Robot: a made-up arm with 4 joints.
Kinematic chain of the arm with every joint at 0, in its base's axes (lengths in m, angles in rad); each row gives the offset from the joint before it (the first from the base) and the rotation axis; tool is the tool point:
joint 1: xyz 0 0 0.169 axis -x
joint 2: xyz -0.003 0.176 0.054 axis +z
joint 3: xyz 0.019 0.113 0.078 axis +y
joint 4: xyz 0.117 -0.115 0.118 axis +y
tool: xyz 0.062 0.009 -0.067
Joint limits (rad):
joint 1: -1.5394..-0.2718
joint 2: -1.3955..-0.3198
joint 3: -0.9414..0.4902
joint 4: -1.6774..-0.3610
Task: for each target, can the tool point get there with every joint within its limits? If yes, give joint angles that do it. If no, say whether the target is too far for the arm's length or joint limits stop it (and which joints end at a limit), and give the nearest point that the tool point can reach.
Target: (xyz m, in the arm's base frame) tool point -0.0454 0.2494 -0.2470
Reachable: no: joint limits stop it (at a limit: joint 1, joint 2, joint 3) | nearest point 0.0454 -0.1142 0.1154 | short by 0.521 m
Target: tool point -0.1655 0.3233 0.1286
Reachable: no: joint limits stop it (at a limit: joint 1, joint 2, joint 3, joint 4) | nearest point 0.0441 -0.0767 0.2583 | short by 0.470 m
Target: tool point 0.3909 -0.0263 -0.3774
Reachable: no: too far | nearest point 0.1243 -0.1593 0.1163 | short by 0.577 m
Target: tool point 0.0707 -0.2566 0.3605
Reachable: yes | joints -1.0888 -1.0875 -0.5528 -0.5173
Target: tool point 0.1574 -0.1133 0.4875
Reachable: yes | joints -0.6675 -0.4403 -0.3304 -0.9315
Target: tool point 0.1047 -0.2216 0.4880
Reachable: yes | joints -0.9276 -0.5200 -0.3934 -1.5684
